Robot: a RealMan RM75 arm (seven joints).
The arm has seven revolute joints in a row. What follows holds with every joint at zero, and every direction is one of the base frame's.
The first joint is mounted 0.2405 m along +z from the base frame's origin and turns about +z.
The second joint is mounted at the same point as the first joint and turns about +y.
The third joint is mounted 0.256 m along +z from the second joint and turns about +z.
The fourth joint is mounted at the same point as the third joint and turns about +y.
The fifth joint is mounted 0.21 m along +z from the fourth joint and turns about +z.
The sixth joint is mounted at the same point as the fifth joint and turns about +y.
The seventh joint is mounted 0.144 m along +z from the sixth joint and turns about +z.
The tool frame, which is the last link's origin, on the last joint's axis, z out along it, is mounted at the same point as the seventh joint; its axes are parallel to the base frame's.
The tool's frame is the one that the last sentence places.
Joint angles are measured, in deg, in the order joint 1, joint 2, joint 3, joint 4, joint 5, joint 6, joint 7. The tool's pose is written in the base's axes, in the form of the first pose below.
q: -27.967, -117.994, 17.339, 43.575, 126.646, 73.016, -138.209
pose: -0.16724 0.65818 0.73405 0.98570 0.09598 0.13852 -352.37 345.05 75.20
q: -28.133, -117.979, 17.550, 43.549, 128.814, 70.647, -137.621
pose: -0.14141 0.65854 0.73914 0.98945 0.11786 0.08429 -358.96 346.00 74.59
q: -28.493, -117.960, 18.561, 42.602, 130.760, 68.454, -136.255
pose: -0.10269 0.67646 0.72928 0.99221 0.12166 0.02686 -362.83 347.51 68.58
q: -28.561, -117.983, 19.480, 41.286, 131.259, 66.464, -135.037
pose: -0.08327 0.68478 0.72398 0.99217 0.12483 -0.00395 -366.10 347.98 62.37
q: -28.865, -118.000, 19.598, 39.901, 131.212, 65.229, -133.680
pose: -0.07189 0.68796 0.72218 0.99263 0.12018 -0.01567 -366.94 349.18 57.15
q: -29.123, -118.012, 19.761, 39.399, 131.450, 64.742, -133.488
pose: -0.06825 0.69197 0.71869 0.99261 0.11956 -0.02085 -366.57 350.28 54.72
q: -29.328, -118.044, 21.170, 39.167, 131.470, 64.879, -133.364
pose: -0.05134 0.70976 0.70257 0.99425 0.10251 -0.03090 -363.03 351.65 50.38
